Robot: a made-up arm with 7 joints.
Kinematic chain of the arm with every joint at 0, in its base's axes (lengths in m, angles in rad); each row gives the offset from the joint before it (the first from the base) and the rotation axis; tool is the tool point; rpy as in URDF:
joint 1: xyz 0 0.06 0.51 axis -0.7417 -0.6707 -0.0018
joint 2: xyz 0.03 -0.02 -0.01 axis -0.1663 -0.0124 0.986
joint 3: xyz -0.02 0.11 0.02 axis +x
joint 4: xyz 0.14 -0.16 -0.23 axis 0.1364 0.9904 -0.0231
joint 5: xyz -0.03 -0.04 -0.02 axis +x
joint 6: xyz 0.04 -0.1 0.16 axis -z
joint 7: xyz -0.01 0 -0.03 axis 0.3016 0.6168 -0.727
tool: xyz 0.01 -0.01 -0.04 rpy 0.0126 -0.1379 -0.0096
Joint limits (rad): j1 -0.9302..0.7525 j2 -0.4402..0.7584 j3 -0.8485..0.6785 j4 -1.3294..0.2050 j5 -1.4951..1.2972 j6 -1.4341..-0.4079 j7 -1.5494..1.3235
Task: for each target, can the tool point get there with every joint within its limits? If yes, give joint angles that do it. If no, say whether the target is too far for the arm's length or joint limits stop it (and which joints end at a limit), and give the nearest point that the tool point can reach.
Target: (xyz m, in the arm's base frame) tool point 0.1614 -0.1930 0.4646
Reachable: yes | joints -0.4346 0.0019 -0.6893 -0.3064 0.3593 -0.8961 -1.3183
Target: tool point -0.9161 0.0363 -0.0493
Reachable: no: too far | nearest point -0.2203 0.0655 0.1557 | short by 0.726 m
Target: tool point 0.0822 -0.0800 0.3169
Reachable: yes | joints 0.1106 0.0521 0.2578 -1.1207 -0.3178 -0.9434 0.1579
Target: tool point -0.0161 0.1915 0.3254
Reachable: yes | joints -0.4811 -0.0907 0.5183 -1.0152 -1.2378 -0.7934 0.9782
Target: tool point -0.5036 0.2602 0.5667
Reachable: no: joint limits stop it (at a limit: joint 1, joint 2, joint 3, joint 4, joint 5, joint 7) | nearest point -0.1707 0.2679 0.4485 | short by 0.353 m
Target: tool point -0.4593 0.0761 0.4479
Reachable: no: joint limits stop it (at a limit: joint 1, joint 2, joint 4, joint 7) | nearest point -0.1667 0.0665 0.3298 | short by 0.316 m
